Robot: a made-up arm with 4 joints. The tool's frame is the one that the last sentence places.
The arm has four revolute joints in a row. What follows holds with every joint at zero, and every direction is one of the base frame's. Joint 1 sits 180 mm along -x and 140 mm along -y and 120 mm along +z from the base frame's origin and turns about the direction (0.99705, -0.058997, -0.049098). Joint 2 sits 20 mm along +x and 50 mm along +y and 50 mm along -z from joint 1 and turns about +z. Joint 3 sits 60 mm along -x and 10 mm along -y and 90 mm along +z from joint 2 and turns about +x. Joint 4 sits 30 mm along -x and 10 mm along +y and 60 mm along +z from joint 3 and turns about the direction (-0.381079, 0.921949, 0.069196). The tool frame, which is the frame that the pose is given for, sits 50 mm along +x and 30 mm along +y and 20 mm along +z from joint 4; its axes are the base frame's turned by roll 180, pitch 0 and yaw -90 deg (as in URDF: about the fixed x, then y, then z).
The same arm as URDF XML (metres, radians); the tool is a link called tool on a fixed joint. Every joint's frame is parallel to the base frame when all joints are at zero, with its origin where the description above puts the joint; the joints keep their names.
<robot name="arm">
<joint name="joint 1" type="continuous"><parent link="base_link"/><child link="link1"/><origin xyz="-0.18 -0.14 0.12" rpy="0 0 0"/><axis xyz="0.99705 -0.058997 -0.049098"/></joint>
<joint name="joint 2" type="continuous"><parent link="link1"/><child link="link2"/><origin xyz="0.02 0.05 -0.05" rpy="0 0 0"/><axis xyz="0 0 1"/></joint>
<joint name="joint 3" type="continuous"><parent link="link2"/><child link="link3"/><origin xyz="-0.06 -0.01 0.09" rpy="0 0 0"/><axis xyz="1 0 0"/></joint>
<joint name="joint 4" type="continuous"><parent link="link3"/><child link="link4"/><origin xyz="-0.03 0.01 0.06" rpy="0 0 0"/><axis xyz="-0.381114 0.921934 0.069203"/></joint>
<joint name="tool_joint" type="fixed"><parent link="link4"/><child link="tool"/><origin xyz="0.05 0.03 0.02" rpy="3.1416 0 -1.5708"/></joint>
<link name="base_link"/>
<link name="link1"/>
<link name="link2"/>
<link name="link3"/>
<link name="link4"/>
<link name="tool"/>
</robot>

